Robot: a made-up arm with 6 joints.
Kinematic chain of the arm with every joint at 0, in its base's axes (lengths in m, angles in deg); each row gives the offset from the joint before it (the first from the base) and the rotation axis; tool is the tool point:
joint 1: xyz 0 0 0.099 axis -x
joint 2: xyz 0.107 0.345 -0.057 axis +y
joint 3: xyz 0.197 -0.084 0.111 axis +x
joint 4: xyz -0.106 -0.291 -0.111 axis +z
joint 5: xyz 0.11 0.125 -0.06 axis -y
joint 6: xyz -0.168 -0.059 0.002 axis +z
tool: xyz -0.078 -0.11 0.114
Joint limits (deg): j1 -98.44..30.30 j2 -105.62..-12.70 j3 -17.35..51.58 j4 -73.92..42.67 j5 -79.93..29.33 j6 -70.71..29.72
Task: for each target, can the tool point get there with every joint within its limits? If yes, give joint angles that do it. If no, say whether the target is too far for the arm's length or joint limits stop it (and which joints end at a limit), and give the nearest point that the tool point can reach.
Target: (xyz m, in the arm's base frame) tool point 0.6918 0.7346 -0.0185
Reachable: no: joint limits stop it (at a limit: joint 3, joint 4, joint 5) | nearest point 0.3557 0.3499 0.0430 | short by 0.514 m
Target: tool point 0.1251 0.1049 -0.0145
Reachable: yes | joints -25.33 -83.70 10.01 -18.58 8.76 -23.11
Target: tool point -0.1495 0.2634 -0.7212
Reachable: no: joint limits stop it (at a limit: joint 2, joint 3, joint 4, joint 5) | nearest point 0.0512 0.1334 -0.3163 | short by 0.470 m
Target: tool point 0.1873 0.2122 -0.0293
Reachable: yes | joints -59.29 -27.85 34.31 23.24 13.93 7.67
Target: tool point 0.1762 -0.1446 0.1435
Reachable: yes | joints -56.44 -28.11 22.13 -21.12 -58.72 -45.51
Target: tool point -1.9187 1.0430 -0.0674
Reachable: no: too far | nearest point -0.2601 0.1583 0.1417 | short by 1.891 m
